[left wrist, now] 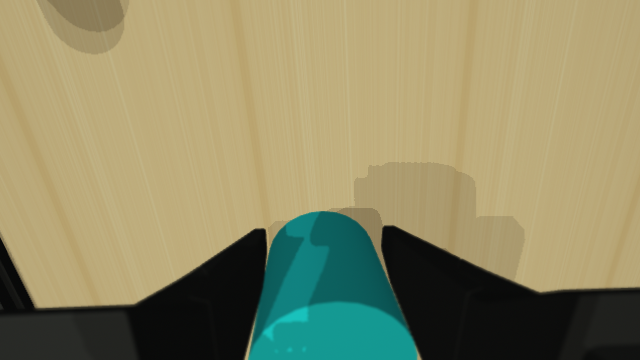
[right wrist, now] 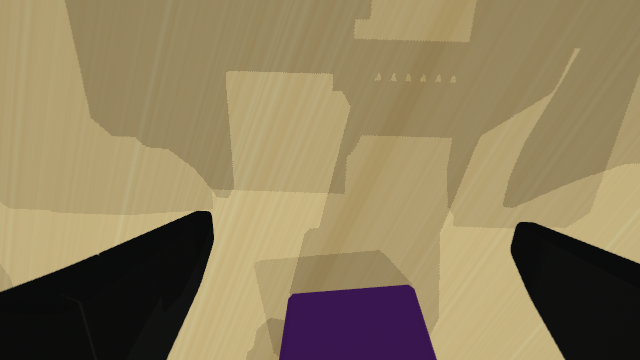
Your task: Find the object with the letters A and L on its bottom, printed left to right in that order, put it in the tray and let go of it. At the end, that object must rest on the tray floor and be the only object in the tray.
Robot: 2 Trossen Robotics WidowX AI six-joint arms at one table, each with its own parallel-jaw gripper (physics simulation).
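Frame: origin at the left arm's base, x right, y back, z down, level; centimetres.
Where they show: left gripper, between the fingertips: (left wrist: 324,237); right gripper, between the fingertips: (right wrist: 362,230).
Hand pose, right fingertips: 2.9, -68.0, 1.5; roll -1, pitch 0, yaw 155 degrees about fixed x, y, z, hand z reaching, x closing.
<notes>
Each offset is from my right fingertips to the top centre of the thing, as dx, dy, dz. "spot": to the spot under its first point. Level surfaces: height alone.
A teal cylinder {spot: -7.9, +41.0, -13.2} (left wrist: 330,280) is at the lower middle of the left wrist view, its round top facing the camera. My left gripper (left wrist: 324,237) is shut on it, one black finger on each side. A purple block {spot: -1.2, -2.8, -0.6} (right wrist: 355,325) is at the bottom middle of the right wrist view, partly cut off by the view's edge. My right gripper (right wrist: 362,230) is open, with its fingers wide apart on either side of the purple block and not touching it. The bottoms of both objects are hidden, and no letters show. The tray does not show in either view.
The light wood table top {dz +1.3} (left wrist: 300,100) (right wrist: 260,215) lies below both grippers. Shadows fall across it, large ones in the right wrist view and a rounded one at the top left of the left wrist view. A dark edge shows at the lower left of the left wrist view.
</notes>
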